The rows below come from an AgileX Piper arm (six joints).
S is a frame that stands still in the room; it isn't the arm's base.
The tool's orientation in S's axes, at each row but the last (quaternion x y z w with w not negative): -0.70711 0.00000 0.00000 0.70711; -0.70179 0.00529 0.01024 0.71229; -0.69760 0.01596 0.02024 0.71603; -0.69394 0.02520 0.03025 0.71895
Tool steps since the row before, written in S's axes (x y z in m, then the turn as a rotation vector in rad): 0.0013 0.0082 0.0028 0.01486 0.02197 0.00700; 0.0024 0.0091 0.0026 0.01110 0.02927 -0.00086; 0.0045 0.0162 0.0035 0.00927 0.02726 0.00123; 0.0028 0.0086 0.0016 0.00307 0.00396 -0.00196
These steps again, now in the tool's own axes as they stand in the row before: 0.0013 -0.0028 0.0082 0.01486 -0.00700 0.02197; 0.0024 -0.0025 0.0091 0.01133 0.00105 0.02918; 0.0044 -0.0033 0.0163 0.00938 -0.00100 0.02723; 0.0027 -0.0015 0.0086 0.00325 0.00185 0.00387
